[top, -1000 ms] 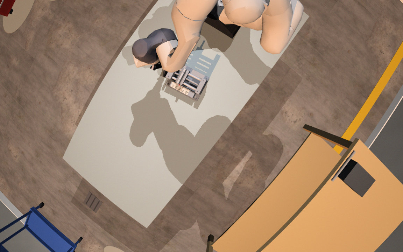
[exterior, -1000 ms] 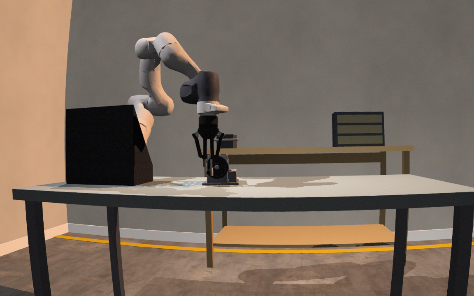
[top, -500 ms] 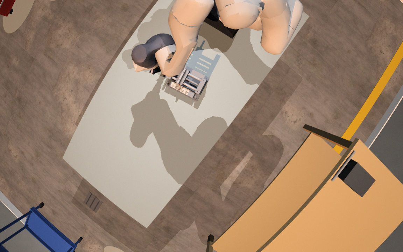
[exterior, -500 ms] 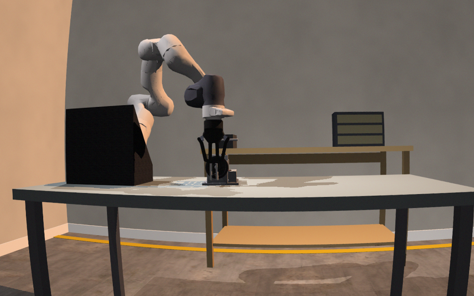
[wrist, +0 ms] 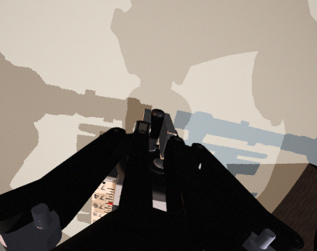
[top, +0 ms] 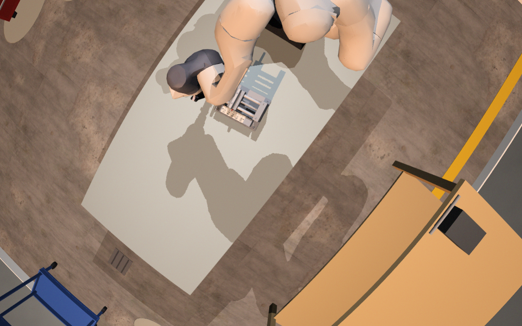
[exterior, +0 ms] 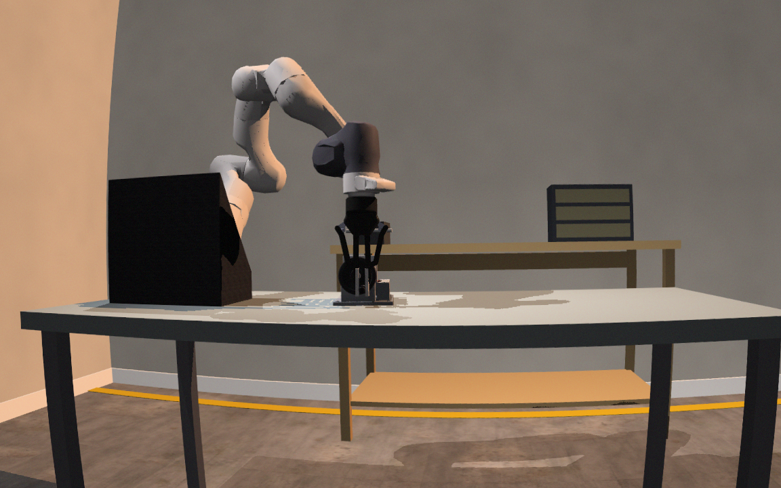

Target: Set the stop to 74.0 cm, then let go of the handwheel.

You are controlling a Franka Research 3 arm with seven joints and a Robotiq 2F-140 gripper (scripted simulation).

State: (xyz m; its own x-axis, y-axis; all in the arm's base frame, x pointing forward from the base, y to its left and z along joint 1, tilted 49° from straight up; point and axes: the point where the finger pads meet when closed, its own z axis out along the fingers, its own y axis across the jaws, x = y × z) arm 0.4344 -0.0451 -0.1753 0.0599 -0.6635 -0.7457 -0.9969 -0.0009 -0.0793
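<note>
Right now my hand is 20 mm to the right of the black handwheel and 10 mm above it.
</note>
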